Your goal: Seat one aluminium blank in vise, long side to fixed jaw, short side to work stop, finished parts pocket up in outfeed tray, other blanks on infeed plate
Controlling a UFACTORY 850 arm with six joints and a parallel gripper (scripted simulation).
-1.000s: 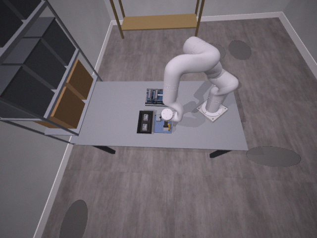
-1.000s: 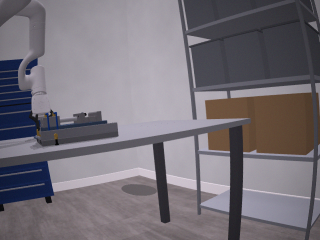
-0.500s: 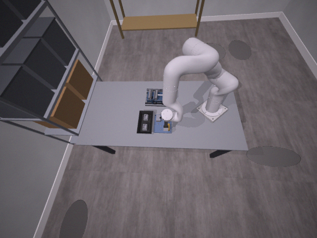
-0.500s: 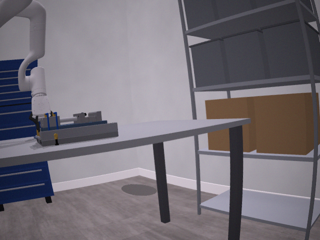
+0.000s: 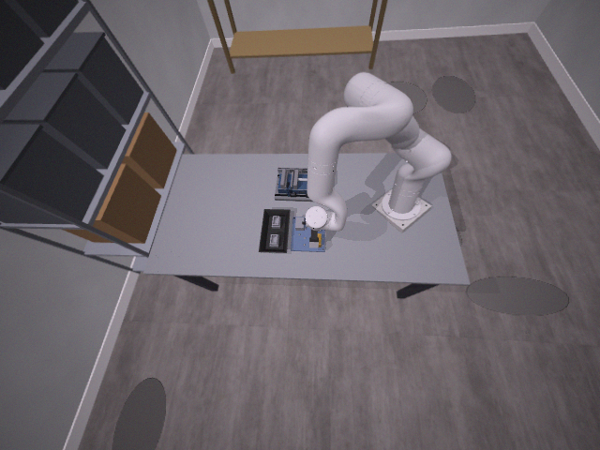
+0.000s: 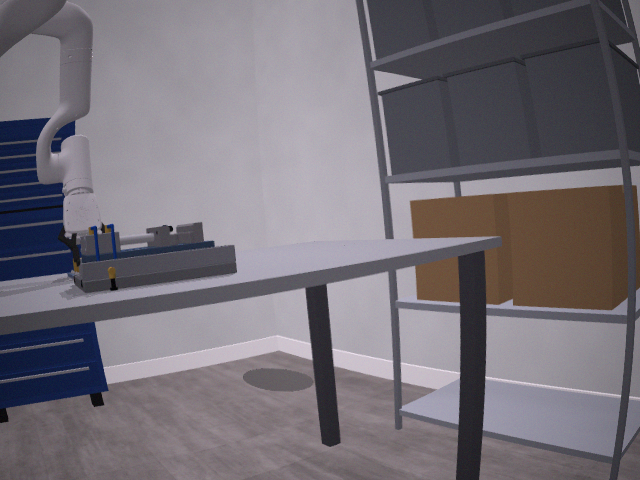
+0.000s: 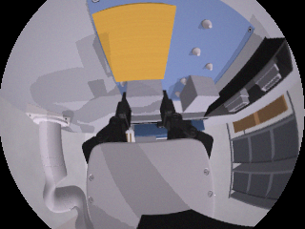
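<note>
My gripper is now 80 mm to the right of the brass blank, 20 mm above it and 10 mm past it.
</note>
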